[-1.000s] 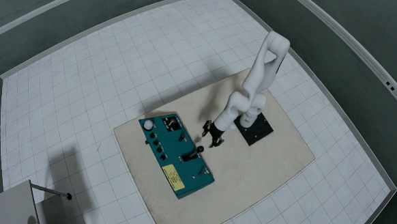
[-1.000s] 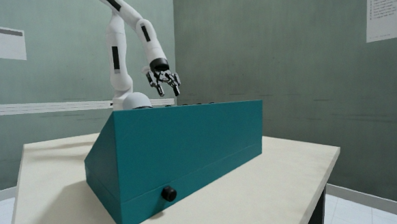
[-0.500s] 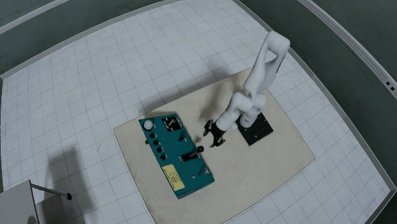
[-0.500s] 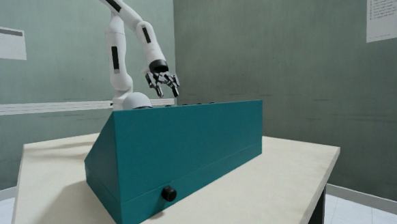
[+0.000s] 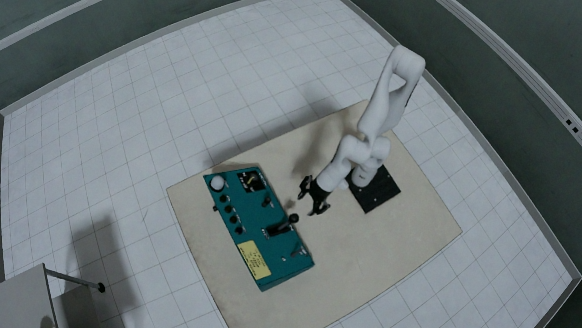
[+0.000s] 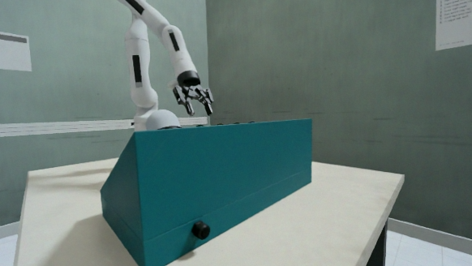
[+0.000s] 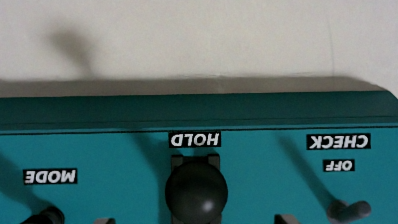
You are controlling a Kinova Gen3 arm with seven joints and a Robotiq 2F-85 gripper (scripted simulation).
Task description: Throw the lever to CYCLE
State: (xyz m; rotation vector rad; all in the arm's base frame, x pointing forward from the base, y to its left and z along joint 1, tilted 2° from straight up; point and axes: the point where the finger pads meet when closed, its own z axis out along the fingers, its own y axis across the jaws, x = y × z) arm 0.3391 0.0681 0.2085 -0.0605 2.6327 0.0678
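The lever lies 90 mm ahead of my hand, 10 mm to the left of it and 110 mm below it. Round my hand: check toggle 100 mm ahead, 130 mm to the left, 120 mm below; then mode knob 110 mm ahead, 110 mm to the right, 120 mm below; then dial 130 mm ahead, 230 mm to the right, 120 mm below.
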